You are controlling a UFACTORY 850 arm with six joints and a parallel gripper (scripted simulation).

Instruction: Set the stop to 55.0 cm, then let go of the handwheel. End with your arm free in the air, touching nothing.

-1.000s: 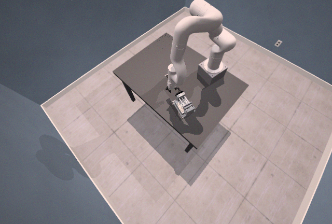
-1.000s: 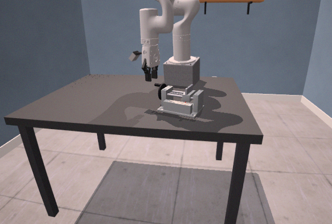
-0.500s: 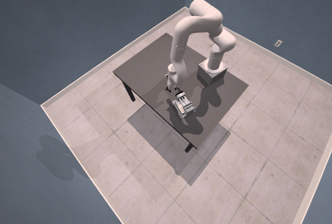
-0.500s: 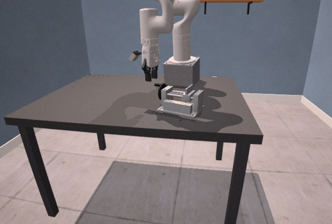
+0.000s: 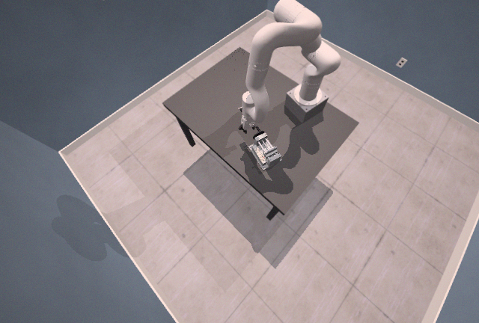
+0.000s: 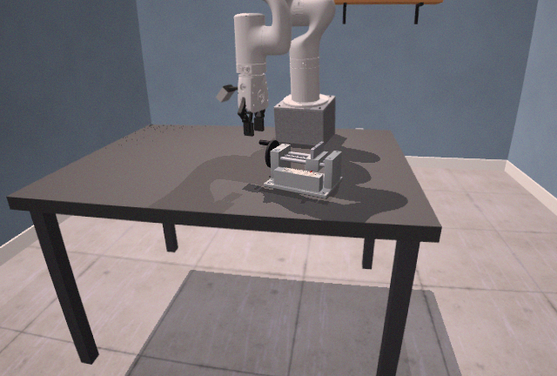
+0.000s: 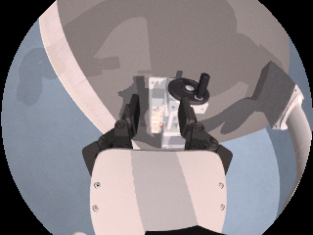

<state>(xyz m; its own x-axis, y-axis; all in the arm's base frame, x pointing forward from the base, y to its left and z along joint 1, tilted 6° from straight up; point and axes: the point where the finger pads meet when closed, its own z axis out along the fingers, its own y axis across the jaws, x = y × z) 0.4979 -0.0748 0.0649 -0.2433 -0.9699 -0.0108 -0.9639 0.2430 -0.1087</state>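
My hand is 70 mm past the dark handle, 20 mm to the right of it and 70 mm above it. The rest, counted from my hand: black handwheel: 70 mm behind, 30 mm to the left, 80 mm below; then grey stop fixture: 10 mm behind, 190 mm to the left, 80 mm below.
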